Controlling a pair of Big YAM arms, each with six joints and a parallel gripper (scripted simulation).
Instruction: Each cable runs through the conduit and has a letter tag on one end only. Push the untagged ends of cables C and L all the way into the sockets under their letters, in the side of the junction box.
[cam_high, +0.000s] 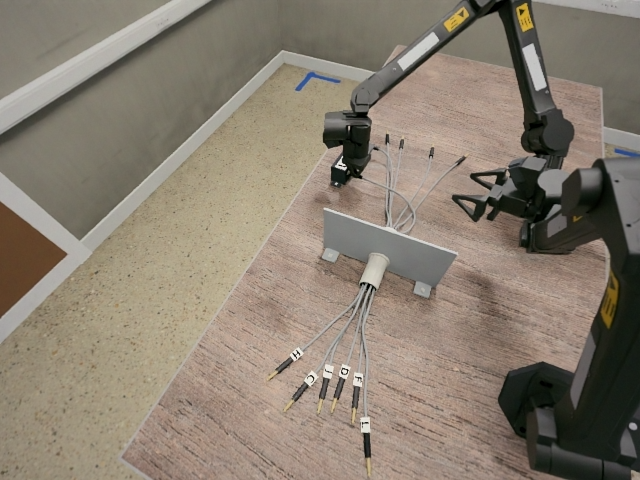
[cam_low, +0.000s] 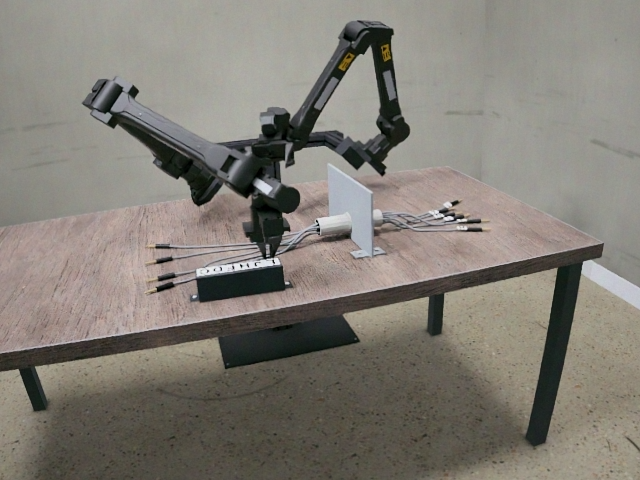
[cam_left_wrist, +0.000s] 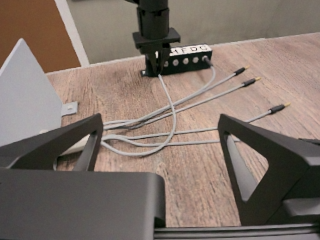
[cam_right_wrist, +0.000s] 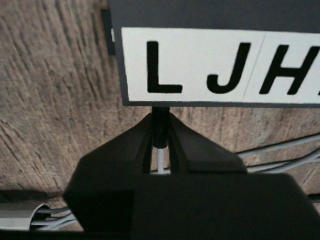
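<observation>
Now: right hand 20 mm short of the black cable plug. The rest, counted from my right hand: grey upright panel: 140 mm behind, 280 mm to the left, 70 mm above; tagged plug: 220 mm behind, 690 mm to the left, 30 mm below.
</observation>
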